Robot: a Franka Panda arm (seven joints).
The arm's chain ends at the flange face. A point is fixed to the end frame.
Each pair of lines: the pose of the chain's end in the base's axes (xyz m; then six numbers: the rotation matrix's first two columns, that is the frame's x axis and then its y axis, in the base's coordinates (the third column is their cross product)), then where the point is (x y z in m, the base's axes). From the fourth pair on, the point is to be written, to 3 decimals.
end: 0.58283, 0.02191, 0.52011, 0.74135, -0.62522, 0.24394, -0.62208, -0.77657, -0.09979
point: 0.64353 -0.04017 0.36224
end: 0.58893, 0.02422, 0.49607, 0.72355, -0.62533, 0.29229, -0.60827, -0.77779, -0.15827
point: 0.66203 -0.03539 0.34257
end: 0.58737, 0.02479, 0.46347, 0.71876, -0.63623, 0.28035, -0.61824, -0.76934, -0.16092
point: 0.65857 -0.03413 0.30881
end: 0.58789, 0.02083, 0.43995, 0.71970, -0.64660, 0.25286, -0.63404, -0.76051, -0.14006
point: 0.653 -0.039 0.283
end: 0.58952, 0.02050, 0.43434, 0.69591, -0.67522, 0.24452, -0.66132, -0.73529, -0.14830
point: 0.652 -0.039 0.276
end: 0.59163, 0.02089, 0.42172, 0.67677, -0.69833, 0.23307, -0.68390, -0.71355, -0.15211
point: 0.651 -0.039 0.263
